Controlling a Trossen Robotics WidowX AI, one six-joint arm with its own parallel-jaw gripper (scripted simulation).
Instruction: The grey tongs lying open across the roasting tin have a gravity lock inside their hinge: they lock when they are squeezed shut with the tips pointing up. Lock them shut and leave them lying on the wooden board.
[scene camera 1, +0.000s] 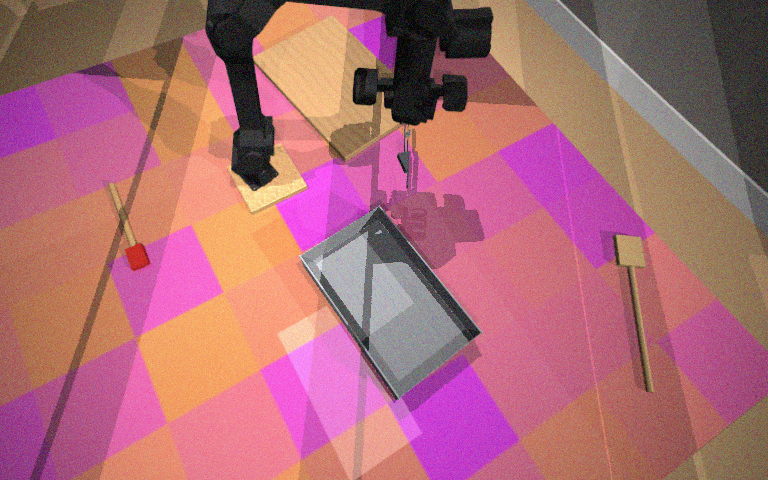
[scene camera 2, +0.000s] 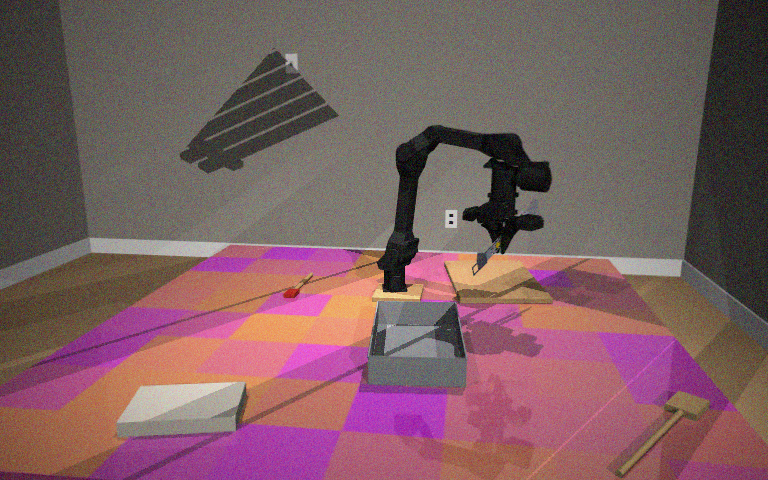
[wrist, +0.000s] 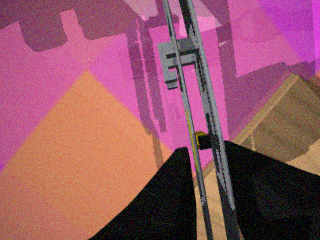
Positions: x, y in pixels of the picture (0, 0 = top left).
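A flat white block is out of frame in scene camera 1 and it's out of frame in the wrist view, but the block does show in scene camera 2 (208, 407). My gripper shows in scene camera 1 (405, 122), and it's there in scene camera 2 and in the wrist view too. On my gripper (wrist: 267, 192) and (scene camera 2: 494, 236) are one and the same spot. On a grey roasting tin (scene camera 2: 414, 343) and (scene camera 1: 372, 286) are the same spot as well.
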